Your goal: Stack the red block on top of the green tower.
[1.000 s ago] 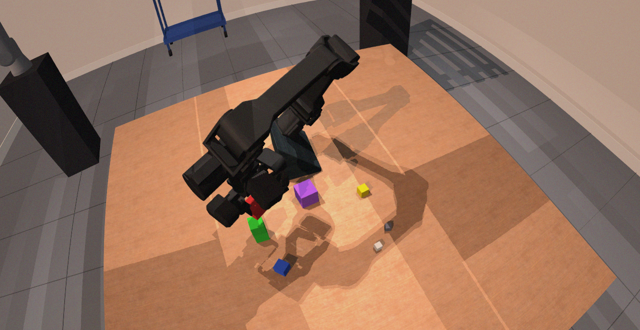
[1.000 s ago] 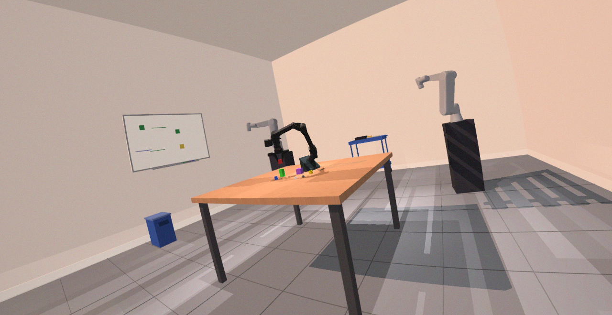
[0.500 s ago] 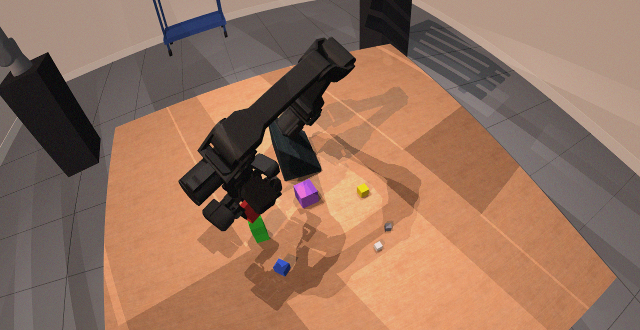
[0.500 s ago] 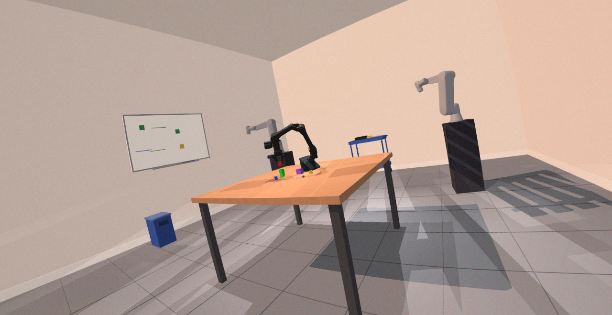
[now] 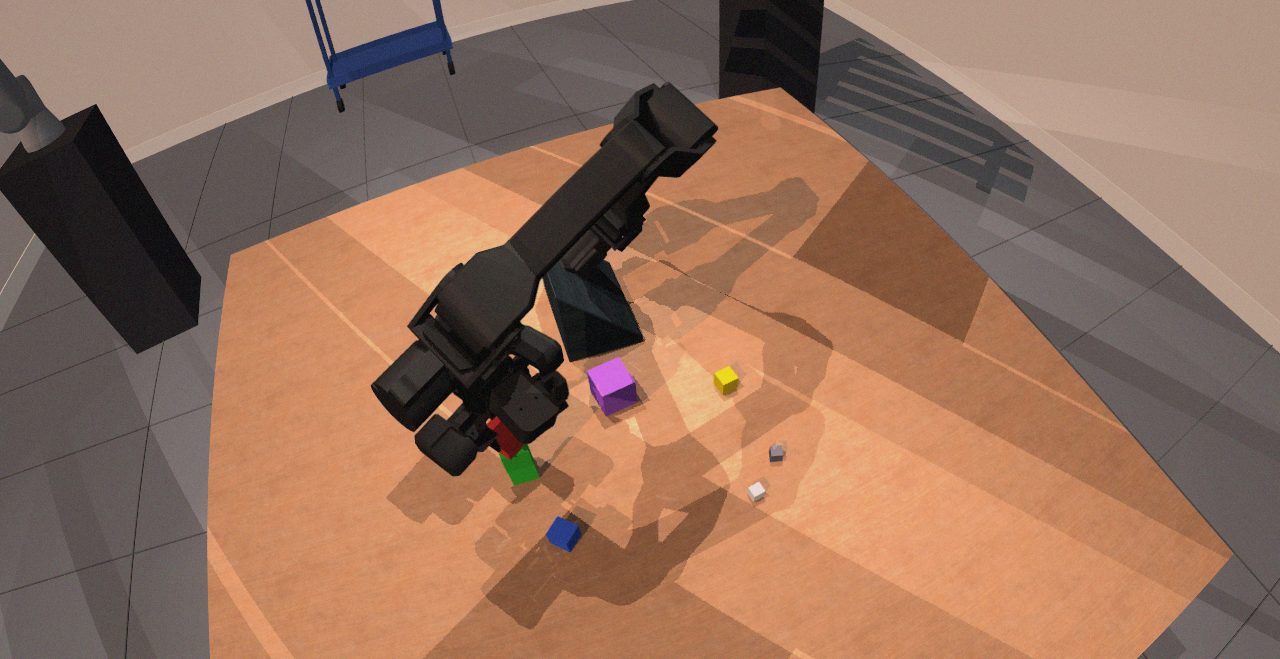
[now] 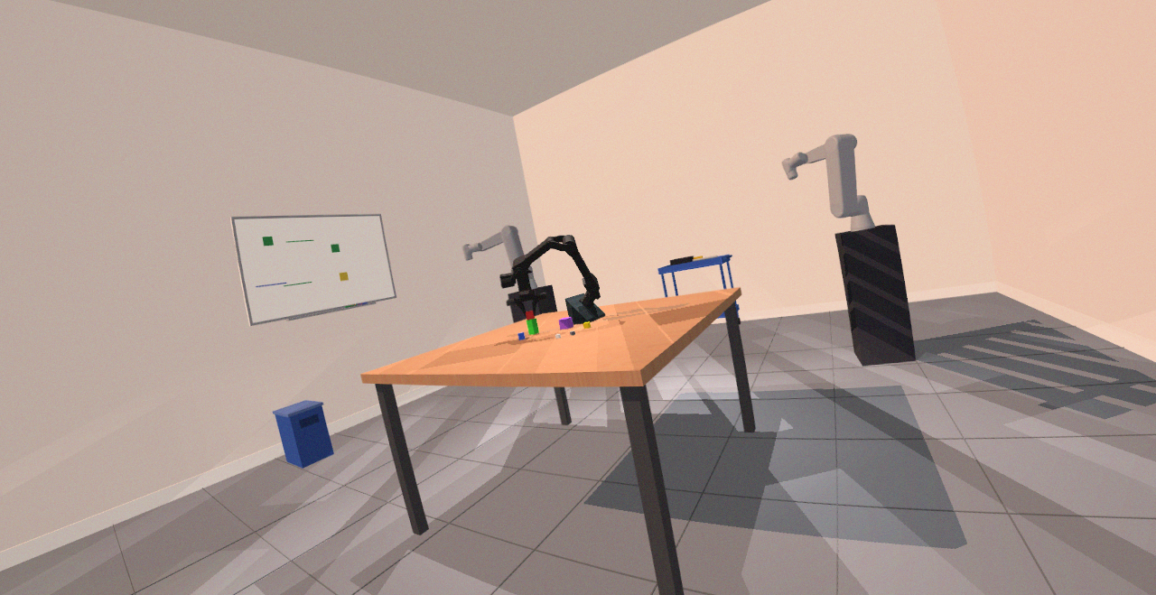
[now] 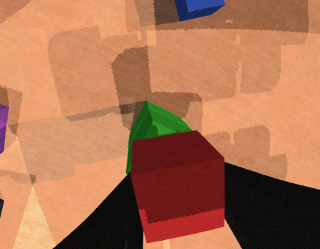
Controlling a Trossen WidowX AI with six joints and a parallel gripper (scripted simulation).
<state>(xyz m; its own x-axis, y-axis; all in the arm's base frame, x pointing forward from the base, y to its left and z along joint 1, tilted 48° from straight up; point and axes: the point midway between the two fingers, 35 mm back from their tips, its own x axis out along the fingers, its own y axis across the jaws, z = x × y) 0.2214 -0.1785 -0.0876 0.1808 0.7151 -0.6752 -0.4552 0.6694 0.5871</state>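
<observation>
My gripper tip is 10 mm below the red block. The rest, counted from my gripper tip: purple block (150 mm to the left, 60 mm below, 40 mm behind); yellow block (290 mm to the left, 70 mm below, 10 mm ahead); blue block (110 mm ahead, 70 mm below, 10 mm to the left).
</observation>
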